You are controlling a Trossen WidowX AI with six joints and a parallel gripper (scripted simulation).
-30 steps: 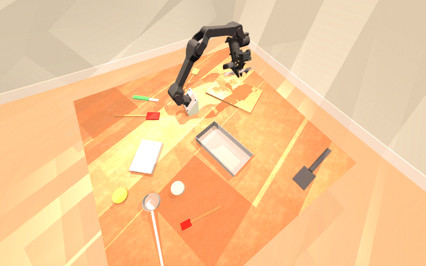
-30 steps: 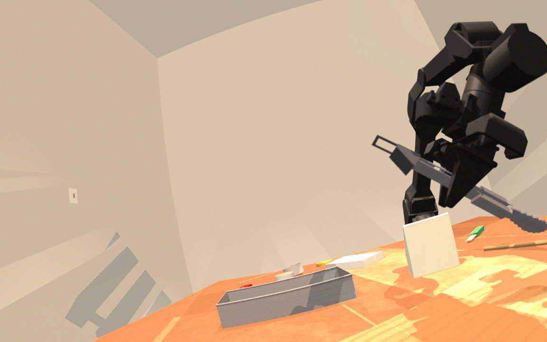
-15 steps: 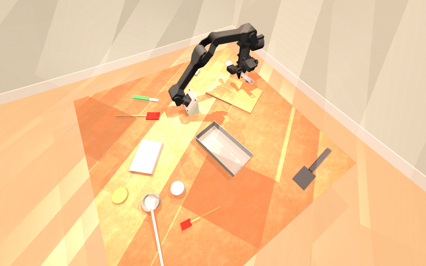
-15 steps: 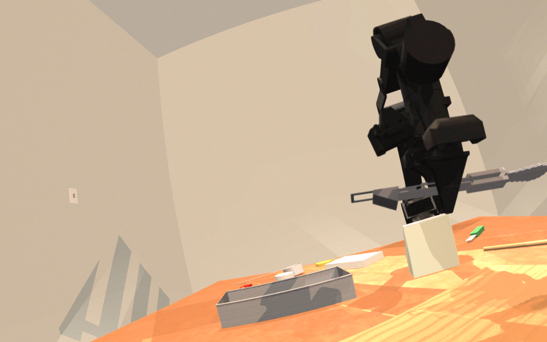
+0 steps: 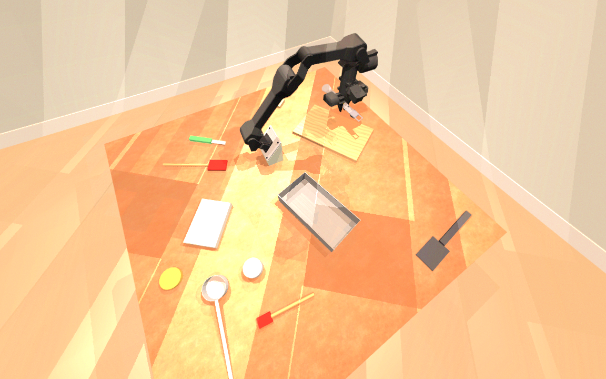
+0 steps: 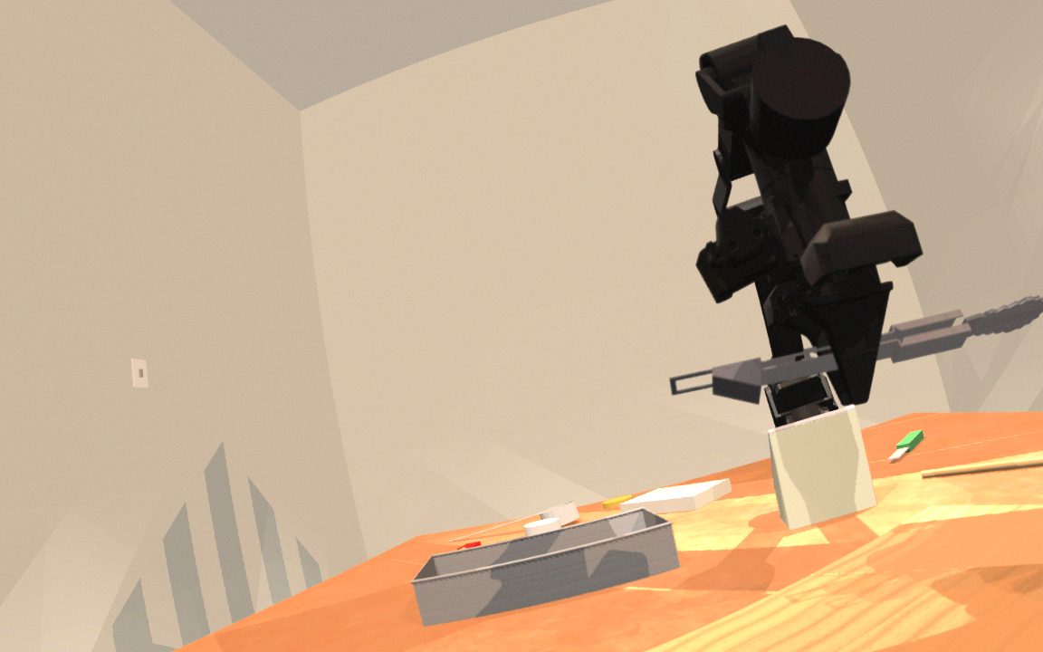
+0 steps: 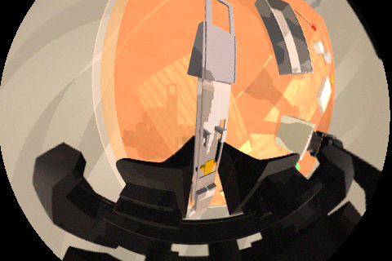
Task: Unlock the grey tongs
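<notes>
My gripper tip is 2 cm past the wooden board and 15 cm above it. Round my gripper tip: metal roasting tin 32 cm ahead, 31 cm to the right, 13 cm below; dark spatula 66 cm ahead, 7 cm to the left, 15 cm below; white slab 15 cm ahead, 71 cm to the right, 14 cm below.
</notes>
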